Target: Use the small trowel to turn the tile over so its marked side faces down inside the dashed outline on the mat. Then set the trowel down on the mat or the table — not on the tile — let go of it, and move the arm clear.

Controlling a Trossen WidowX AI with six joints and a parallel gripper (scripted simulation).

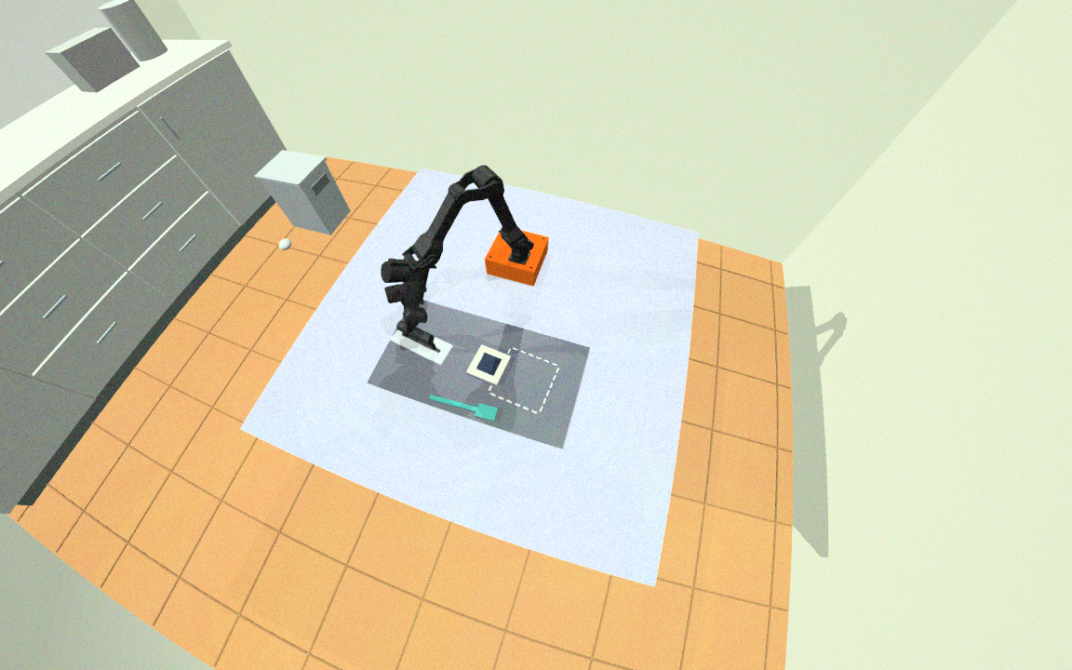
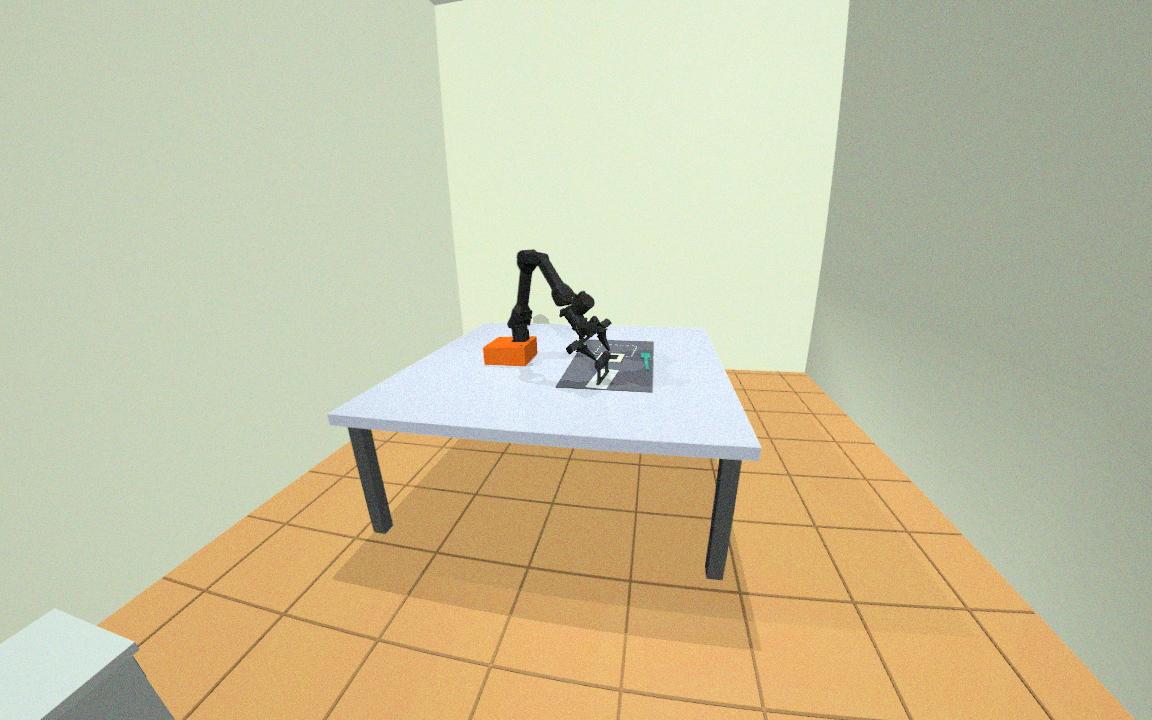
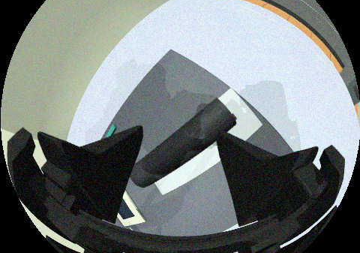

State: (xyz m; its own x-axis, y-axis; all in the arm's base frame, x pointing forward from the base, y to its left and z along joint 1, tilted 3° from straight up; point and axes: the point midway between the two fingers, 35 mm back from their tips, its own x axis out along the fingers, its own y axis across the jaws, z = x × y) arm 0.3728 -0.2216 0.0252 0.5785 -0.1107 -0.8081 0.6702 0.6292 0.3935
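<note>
Right now the grey mat is 23 cm to the left of my gripper tip, 12 cm below it and 1 cm ahead of it. Round my gripper tip: teal trowel: 26 cm to the left, 15 cm ahead, 9 cm below; then square tile: 26 cm to the left, 9 cm below.
</note>
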